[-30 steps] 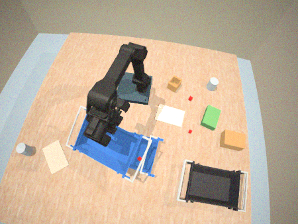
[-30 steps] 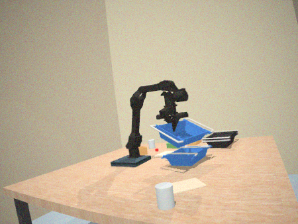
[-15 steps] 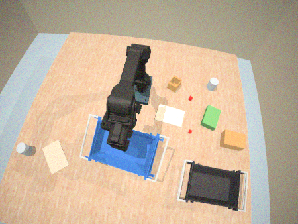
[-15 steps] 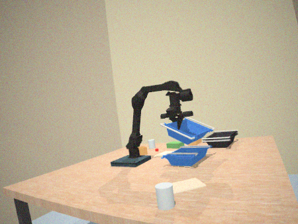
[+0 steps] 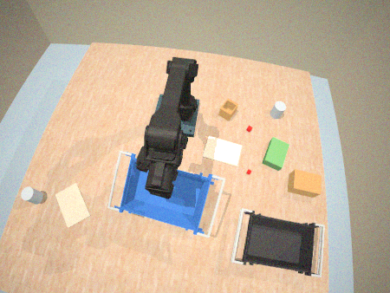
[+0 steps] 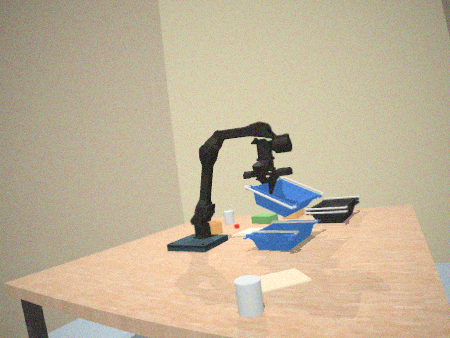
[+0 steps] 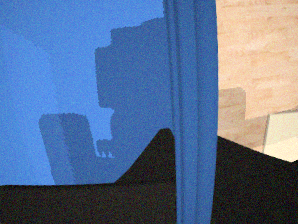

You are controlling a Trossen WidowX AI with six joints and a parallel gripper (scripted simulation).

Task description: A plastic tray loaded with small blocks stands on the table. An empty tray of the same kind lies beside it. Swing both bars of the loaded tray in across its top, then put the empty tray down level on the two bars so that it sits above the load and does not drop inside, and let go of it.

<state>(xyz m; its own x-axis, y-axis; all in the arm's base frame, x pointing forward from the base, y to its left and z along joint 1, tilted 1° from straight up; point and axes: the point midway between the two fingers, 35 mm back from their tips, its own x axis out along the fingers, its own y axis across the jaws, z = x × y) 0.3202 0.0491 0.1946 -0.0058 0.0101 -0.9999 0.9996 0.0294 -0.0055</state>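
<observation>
Now: gripper tip 70 mm short of the blue tray. From my gripper tip the other things lie so: green block 370 mm to the left, 260 mm behind, 160 mm below; small brown box 410 mm behind, 170 mm below, 120 mm to the left; orange box 510 mm to the left, 160 mm behind, 150 mm below.
</observation>
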